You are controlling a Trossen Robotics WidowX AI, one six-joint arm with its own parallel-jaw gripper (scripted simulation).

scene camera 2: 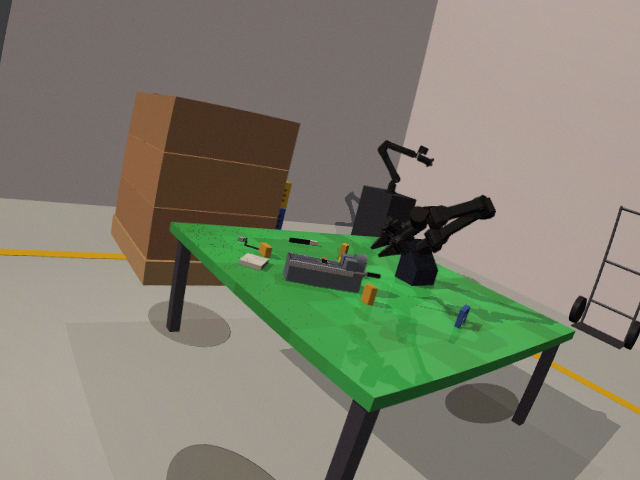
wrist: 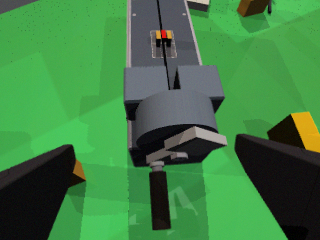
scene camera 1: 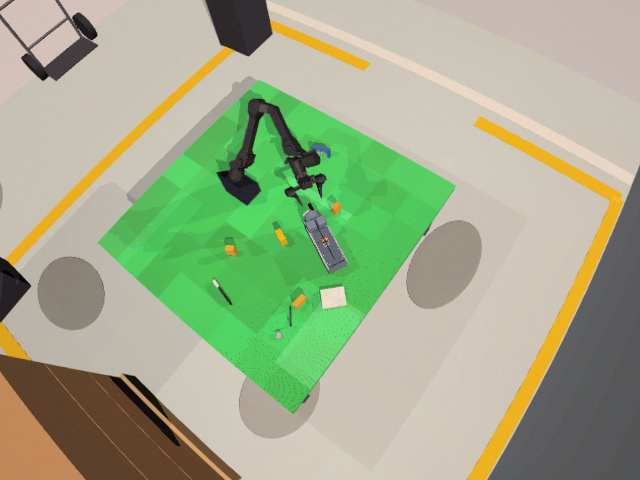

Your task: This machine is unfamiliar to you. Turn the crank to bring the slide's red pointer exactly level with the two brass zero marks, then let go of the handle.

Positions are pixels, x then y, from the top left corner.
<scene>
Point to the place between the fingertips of my gripper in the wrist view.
157, 147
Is my gripper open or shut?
Open.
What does my gripper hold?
Nothing.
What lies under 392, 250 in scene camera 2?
My gripper.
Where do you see a dark handle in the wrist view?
At 160, 212
</scene>
